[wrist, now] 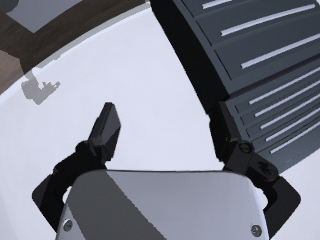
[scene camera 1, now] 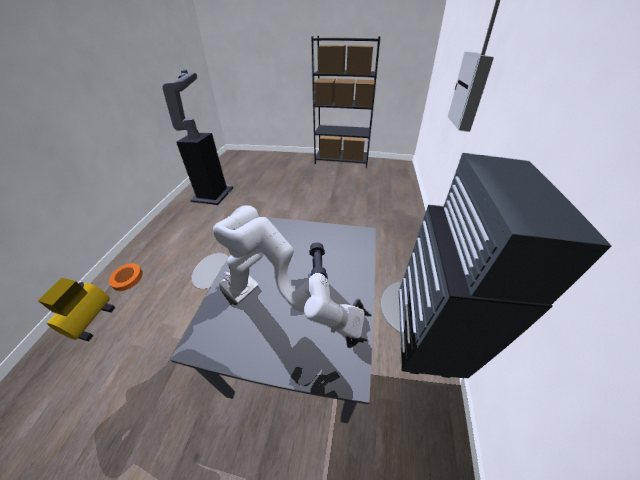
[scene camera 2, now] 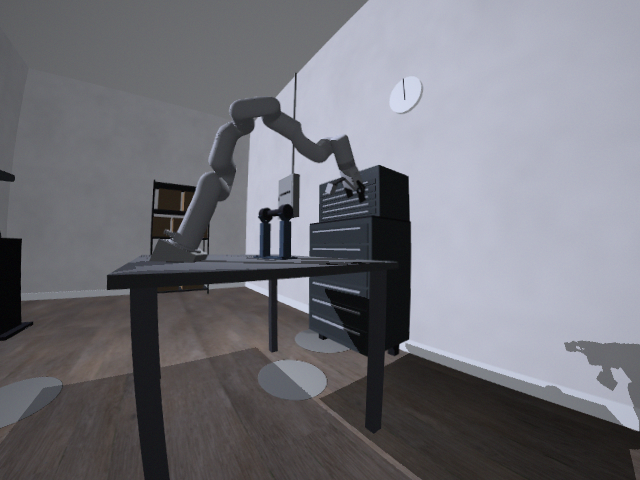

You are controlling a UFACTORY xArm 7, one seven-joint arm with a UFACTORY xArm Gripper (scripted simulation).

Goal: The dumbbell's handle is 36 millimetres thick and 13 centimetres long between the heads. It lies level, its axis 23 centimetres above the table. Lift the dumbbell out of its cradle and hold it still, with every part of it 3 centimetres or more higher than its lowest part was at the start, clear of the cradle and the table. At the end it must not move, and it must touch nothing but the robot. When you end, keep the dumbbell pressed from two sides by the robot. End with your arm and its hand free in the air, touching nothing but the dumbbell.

Labels:
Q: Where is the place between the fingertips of my gripper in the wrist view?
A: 164,113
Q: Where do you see a blue cradle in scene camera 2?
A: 285,226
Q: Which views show my gripper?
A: The wrist view, scene camera 1 and scene camera 2: all of them.

